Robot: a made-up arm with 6 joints.
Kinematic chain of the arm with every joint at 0, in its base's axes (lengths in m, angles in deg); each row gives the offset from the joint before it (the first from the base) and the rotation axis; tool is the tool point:
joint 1: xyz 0 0 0.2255 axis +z
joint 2: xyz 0 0.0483 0 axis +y
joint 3: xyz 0 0 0.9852 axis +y
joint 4: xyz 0 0 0.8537 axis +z
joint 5: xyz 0 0 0 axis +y
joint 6: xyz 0 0 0.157 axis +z
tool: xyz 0 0 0
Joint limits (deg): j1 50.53..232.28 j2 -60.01..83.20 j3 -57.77..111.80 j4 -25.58..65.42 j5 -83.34..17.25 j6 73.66..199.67
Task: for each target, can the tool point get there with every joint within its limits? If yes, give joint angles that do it. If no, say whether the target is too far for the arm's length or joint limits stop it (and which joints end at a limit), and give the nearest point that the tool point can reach.
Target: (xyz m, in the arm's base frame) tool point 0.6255 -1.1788 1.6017
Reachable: yes | joints 115.52 -47.40 12.22 49.93 -60.87 131.06
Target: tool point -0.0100 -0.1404 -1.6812
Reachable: no: joint limits stop it (at a limit: joint 1, joint 2, joint 3) | nearest point -0.3772 -0.5722 -0.6209 | short by 1.202 m
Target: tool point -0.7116 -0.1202 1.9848
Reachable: yes | joints 188.63 23.75 6.01 14.18 -70.68 99.09
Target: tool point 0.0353 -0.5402 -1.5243
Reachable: no: joint limits stop it (at a limit: joint 1, joint 2, joint 3, joint 4) | nearest point -0.3599 -0.6079 -0.6237 | short by 0.986 m
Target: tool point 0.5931 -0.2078 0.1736
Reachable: no: joint limits stop it (at a limit: joint 2, joint 3, joint 5) | nearest point 1.4653 -0.5134 0.1738 | short by 0.924 m
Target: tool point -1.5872 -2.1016 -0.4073
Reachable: no: too far | nearest point -1.1448 -1.5158 -0.0749 | short by 0.806 m
